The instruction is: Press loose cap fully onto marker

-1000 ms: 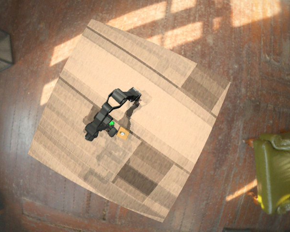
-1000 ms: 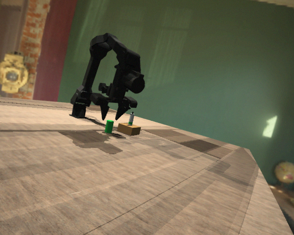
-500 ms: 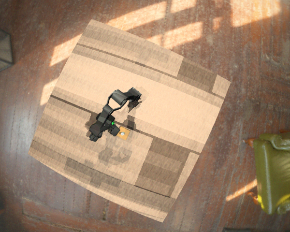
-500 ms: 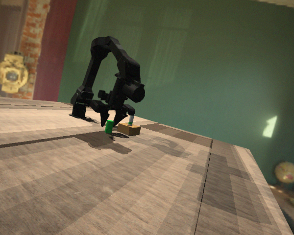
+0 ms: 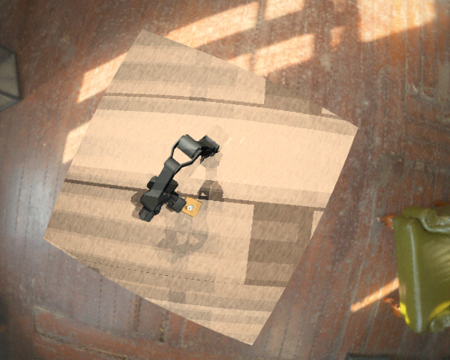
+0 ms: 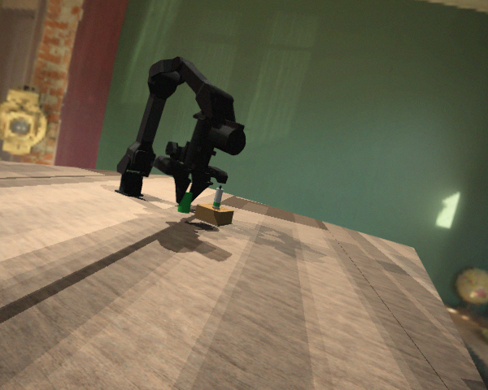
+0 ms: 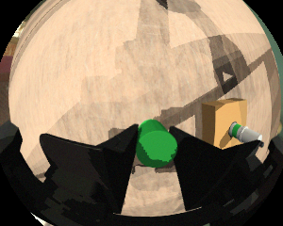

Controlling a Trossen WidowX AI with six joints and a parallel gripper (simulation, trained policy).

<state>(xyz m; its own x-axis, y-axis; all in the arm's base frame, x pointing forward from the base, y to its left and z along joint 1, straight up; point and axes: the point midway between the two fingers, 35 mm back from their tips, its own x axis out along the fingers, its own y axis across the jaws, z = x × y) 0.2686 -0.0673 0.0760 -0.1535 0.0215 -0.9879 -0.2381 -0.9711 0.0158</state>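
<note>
The tan holder block is 30 mm ahead of my gripper tip, 110 mm to the left of it and 30 mm below it. From my gripper tip the other things lie so: green cap 10 mm ahead, 10 mm above.
</note>
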